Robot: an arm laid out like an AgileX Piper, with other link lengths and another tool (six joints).
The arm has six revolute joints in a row. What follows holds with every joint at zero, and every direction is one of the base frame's. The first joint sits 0.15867 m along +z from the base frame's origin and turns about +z. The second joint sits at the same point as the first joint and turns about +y. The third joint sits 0.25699 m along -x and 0.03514 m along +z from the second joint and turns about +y. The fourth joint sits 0.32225 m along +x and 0.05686 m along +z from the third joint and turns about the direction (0.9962, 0, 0.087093). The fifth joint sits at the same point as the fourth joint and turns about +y. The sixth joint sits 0.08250 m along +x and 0.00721 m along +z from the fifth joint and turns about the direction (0.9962, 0, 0.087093). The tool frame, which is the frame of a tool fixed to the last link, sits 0.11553 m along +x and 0.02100 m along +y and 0.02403 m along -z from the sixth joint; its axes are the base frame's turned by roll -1.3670, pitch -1.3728 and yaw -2.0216 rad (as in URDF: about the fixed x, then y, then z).
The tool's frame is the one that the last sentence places.
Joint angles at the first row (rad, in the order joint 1, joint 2, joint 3, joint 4, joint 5, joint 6):
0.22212 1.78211 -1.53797 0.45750 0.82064 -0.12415
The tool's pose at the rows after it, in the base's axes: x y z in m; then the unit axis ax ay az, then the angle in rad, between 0 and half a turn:
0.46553 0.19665 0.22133 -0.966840 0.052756 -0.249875 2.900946
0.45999 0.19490 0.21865 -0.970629 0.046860 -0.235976 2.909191
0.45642 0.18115 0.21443 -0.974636 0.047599 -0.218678 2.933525
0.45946 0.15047 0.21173 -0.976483 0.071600 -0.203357 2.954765
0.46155 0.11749 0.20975 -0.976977 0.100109 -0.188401 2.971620
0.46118 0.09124 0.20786 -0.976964 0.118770 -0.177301 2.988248
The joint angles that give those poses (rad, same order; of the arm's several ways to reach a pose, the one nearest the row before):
0.22213 1.78211 -1.53799 0.45749 0.82322 -0.12413
0.22004 1.78212 -1.53799 0.45112 0.85549 -0.12414
0.19561 1.78208 -1.53795 0.43332 0.90002 -0.12416
0.13010 1.78209 -1.53794 0.42734 0.94111 -0.12417
0.05788 1.78212 -1.53800 0.42521 0.98046 -0.12415
0.00170 1.78211 -1.53798 0.41938 1.01185 -0.13017

